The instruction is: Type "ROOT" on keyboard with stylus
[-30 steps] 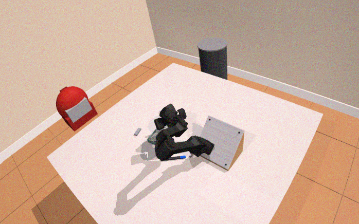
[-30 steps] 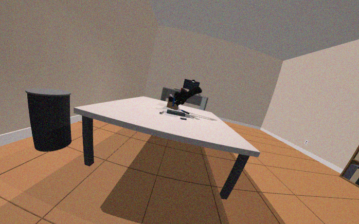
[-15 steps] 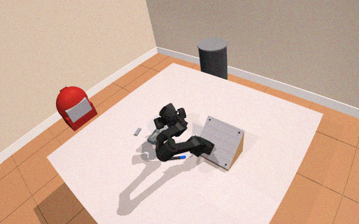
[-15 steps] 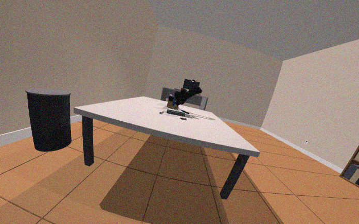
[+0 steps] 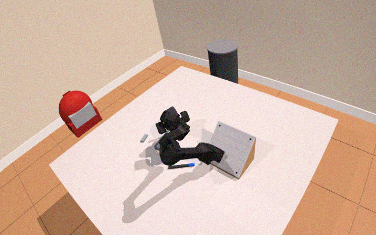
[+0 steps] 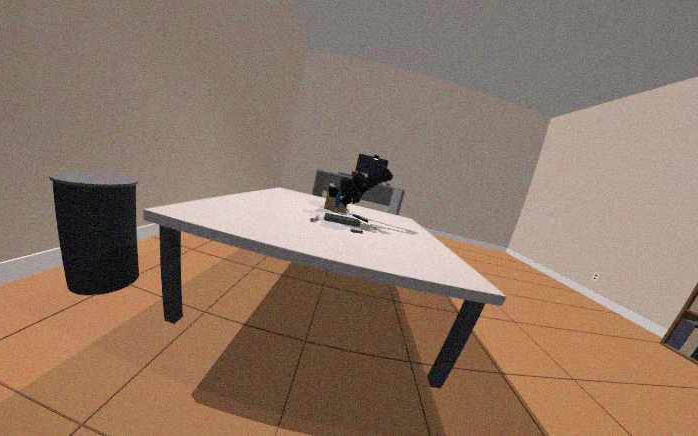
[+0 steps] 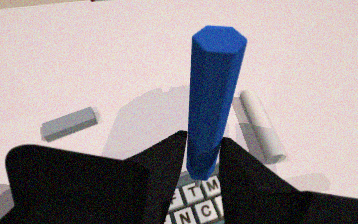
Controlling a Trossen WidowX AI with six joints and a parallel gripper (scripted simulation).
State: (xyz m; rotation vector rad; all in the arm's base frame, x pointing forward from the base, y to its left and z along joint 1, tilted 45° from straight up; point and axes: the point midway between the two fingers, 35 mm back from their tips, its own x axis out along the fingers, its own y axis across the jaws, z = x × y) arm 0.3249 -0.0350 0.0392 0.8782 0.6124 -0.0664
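My gripper tip is 10 cm above the white piece, 9 cm to the left of it and 8 cm short of it. From my gripper tip the other things lie so: grey object: 13 cm to the left, 11 cm ahead, 10 cm below; blue stylus: 2 cm below.
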